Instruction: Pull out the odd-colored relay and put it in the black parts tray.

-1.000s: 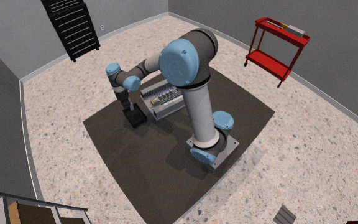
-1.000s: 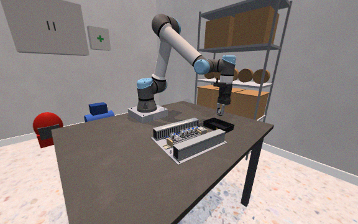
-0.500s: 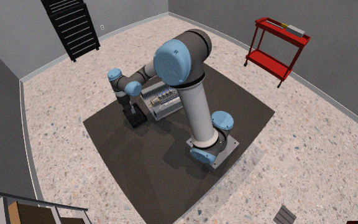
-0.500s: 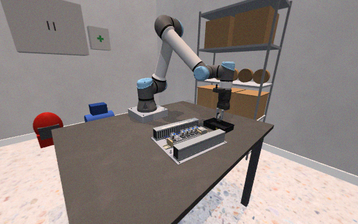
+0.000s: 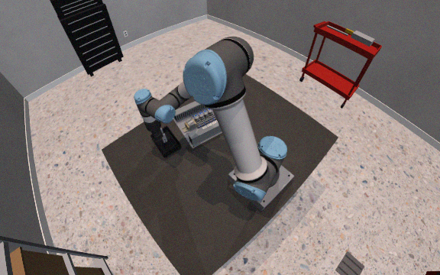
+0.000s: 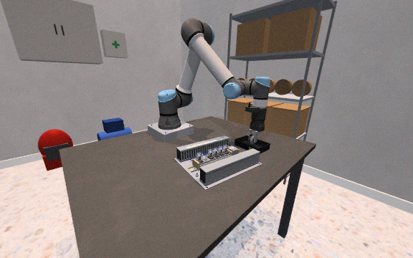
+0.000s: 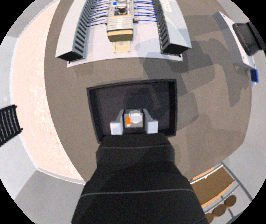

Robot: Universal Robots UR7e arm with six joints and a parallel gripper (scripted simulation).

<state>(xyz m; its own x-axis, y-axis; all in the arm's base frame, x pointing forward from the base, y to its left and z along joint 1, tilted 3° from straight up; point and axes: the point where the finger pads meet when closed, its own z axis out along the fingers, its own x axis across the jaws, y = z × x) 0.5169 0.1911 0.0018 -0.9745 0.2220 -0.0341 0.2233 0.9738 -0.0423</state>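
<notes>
My gripper is now 40 mm above the black parts tray. From my hand the other things lie so: relay panel 270 mm to the right, 40 mm behind, 20 mm below; relay 10 mm below.
</notes>
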